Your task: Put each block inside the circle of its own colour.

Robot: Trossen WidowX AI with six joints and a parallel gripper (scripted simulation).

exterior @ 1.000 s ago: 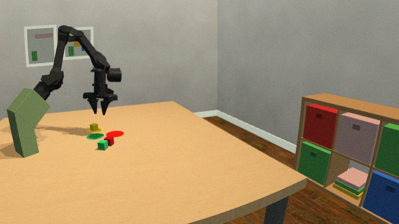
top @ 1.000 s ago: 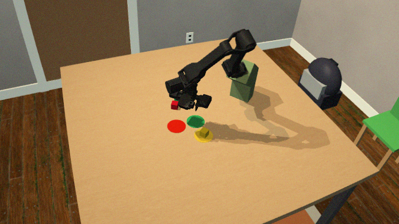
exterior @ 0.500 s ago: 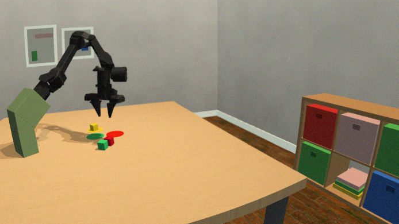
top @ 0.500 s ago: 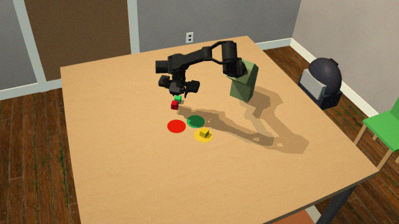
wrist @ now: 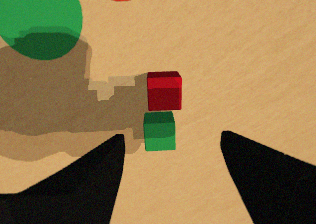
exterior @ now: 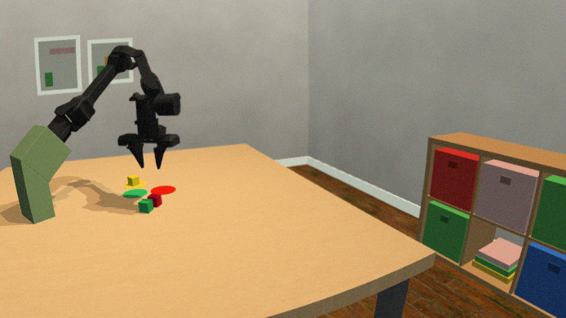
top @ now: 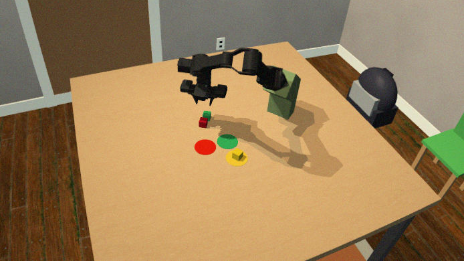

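The red block lies 14 cm below my hand. From my hand the other things lie so: green circle: 15 cm below, 11 cm behind, 10 cm to the left; red circle: 15 cm below, 13 cm to the left, 1 cm behind; green block: 14 cm below, 4 cm to the right, 1 cm behind.
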